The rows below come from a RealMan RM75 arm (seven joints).
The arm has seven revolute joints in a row. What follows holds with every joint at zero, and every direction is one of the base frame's.
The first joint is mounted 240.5 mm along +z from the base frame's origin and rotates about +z.
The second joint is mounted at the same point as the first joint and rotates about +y.
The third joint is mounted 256 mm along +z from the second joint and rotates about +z.
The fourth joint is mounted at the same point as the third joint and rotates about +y.
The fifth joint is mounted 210 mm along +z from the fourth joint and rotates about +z.
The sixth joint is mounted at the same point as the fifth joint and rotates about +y.
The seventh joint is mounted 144 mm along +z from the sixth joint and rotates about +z.
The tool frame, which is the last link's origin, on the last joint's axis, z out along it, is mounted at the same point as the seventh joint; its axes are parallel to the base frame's.
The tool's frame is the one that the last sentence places.
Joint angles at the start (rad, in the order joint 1, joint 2, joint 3, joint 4, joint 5, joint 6, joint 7):
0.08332, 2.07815, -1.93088, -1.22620, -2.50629, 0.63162, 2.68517
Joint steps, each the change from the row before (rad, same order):
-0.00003, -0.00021, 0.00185, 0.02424, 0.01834, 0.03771, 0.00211
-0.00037, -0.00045, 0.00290, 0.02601, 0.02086, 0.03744, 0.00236
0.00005, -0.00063, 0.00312, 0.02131, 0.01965, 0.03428, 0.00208
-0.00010, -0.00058, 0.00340, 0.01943, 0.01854, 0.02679, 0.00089
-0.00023, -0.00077, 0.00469, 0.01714, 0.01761, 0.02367, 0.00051
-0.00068, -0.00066, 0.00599, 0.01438, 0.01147, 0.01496, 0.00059
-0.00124, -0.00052, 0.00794, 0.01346, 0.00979, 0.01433, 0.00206
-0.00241, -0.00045, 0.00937, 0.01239, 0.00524, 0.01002, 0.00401
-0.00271, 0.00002, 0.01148, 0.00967, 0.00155, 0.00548, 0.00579
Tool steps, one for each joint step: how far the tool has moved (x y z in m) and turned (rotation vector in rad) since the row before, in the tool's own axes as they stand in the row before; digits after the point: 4 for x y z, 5 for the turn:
0.0033, -0.0060, -0.0024, 0.03022, -0.00673, 0.00735
0.0039, -0.0070, -0.0027, 0.03342, -0.00422, 0.00729
0.0026, -0.0067, -0.0021, 0.03141, -0.00654, 0.00672
0.0029, -0.0062, -0.0019, 0.02812, -0.00190, 0.00461
0.0025, -0.0063, -0.0016, 0.02761, -0.00170, 0.00347
0.0025, -0.0055, -0.0013, 0.02141, 0.00181, -0.00012
0.0022, -0.0060, -0.0012, 0.02233, 0.00097, 0.00006
0.0023, -0.0059, -0.0012, 0.01955, 0.00296, -0.00119
0.0019, -0.0056, -0.0008, 0.01719, 0.00333, -0.00053

